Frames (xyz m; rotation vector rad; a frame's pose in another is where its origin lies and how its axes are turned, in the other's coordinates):
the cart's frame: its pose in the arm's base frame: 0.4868 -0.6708 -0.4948 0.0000 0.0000 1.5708
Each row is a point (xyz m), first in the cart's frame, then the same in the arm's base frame.
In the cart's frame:
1: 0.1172 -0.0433 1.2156
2: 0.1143 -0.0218 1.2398
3: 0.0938 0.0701 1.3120
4: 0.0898 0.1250 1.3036
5: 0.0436 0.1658 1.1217
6: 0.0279 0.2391 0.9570
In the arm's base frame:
1: 0.5301 -0.5536 0.7208
2: 0.5086 -0.5565 0.7450
3: 0.4167 -0.5770 0.8172
4: 0.3618 -0.5810 0.8088
5: 0.3210 -0.6272 0.6269
6: 0.2477 -0.6429 0.4622

